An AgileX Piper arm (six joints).
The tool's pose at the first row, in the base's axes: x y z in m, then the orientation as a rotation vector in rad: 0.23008 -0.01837 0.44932 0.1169 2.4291 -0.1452
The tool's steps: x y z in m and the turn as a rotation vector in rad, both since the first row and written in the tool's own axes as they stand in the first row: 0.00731 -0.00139 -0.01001 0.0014 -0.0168 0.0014; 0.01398 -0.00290 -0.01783 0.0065 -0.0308 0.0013; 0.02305 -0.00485 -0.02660 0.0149 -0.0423 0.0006; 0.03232 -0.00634 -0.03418 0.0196 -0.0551 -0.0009; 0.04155 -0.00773 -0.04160 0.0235 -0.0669 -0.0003; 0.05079 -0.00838 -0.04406 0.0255 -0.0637 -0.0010; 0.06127 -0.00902 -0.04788 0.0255 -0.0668 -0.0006; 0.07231 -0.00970 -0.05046 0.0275 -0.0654 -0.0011; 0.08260 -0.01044 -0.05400 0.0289 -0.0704 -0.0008; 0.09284 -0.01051 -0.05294 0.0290 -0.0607 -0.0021
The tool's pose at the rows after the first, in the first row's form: 0.21795 -0.01805 0.45222 0.1176 2.4122 -0.1467; 0.20770 -0.01818 0.45389 0.1183 2.3980 -0.1532; 0.19497 -0.01851 0.45475 0.1201 2.3861 -0.1639; 0.18290 -0.01853 0.45454 0.1191 2.3733 -0.1705; 0.17098 -0.01848 0.45423 0.1204 2.3612 -0.1751; 0.16233 -0.01836 0.45012 0.1207 2.3643 -0.1778; 0.15186 -0.01800 0.44623 0.1209 2.3612 -0.1776; 0.14176 -0.01782 0.44103 0.1213 2.3625 -0.1802; 0.13161 -0.01760 0.43706 0.1218 2.3574 -0.1819; 0.12452 -0.01735 0.42959 0.1213 2.3672 -0.1824
